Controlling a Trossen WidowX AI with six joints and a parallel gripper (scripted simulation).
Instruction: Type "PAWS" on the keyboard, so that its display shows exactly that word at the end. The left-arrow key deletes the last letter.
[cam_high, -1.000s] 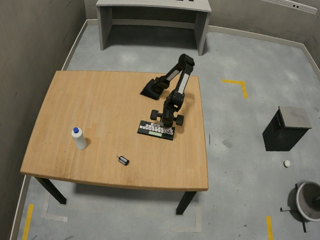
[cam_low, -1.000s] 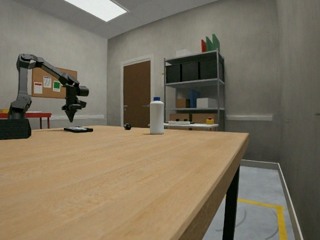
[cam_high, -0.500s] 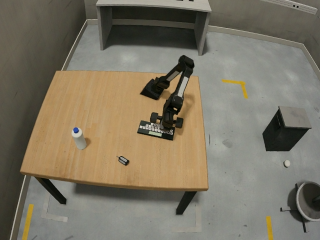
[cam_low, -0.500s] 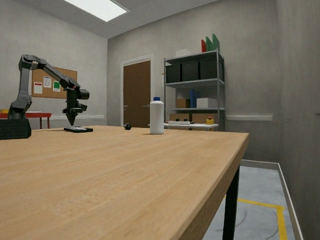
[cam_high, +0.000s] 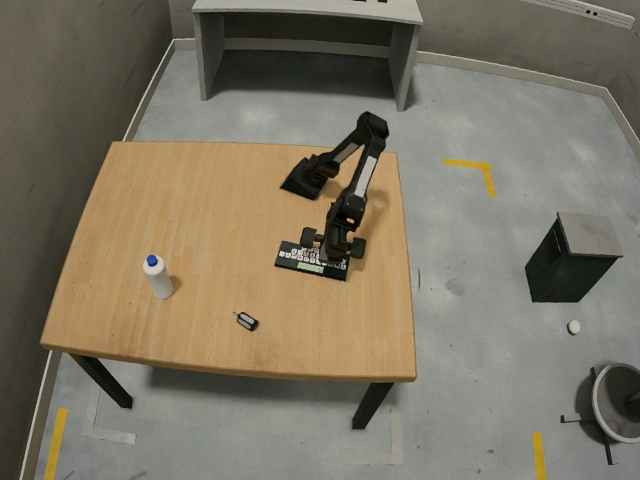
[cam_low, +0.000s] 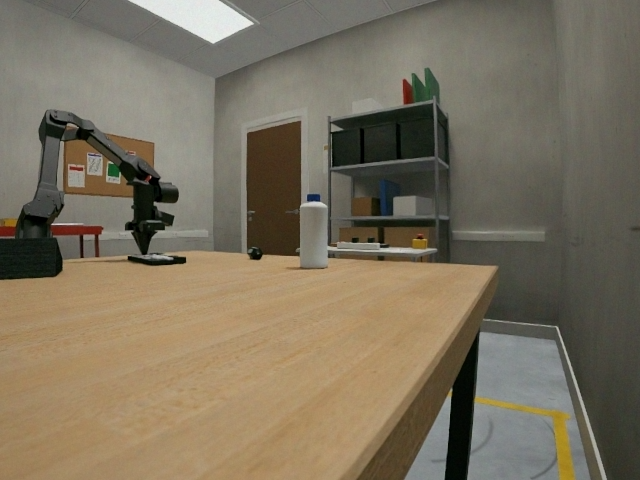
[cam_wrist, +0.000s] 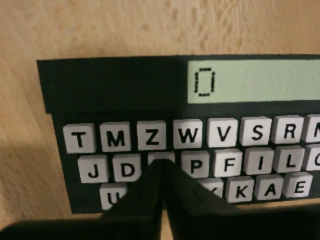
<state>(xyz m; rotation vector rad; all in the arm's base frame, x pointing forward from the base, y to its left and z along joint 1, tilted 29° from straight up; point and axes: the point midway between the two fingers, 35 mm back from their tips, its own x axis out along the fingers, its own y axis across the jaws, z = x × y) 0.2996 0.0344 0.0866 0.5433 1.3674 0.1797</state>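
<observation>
The left-arrow key is 15 cm to the right of my hand, 3 cm below it and 1 cm behind it. Round my hand: small black object 24 cm to the right, 22 cm ahead, 3 cm below.
</observation>
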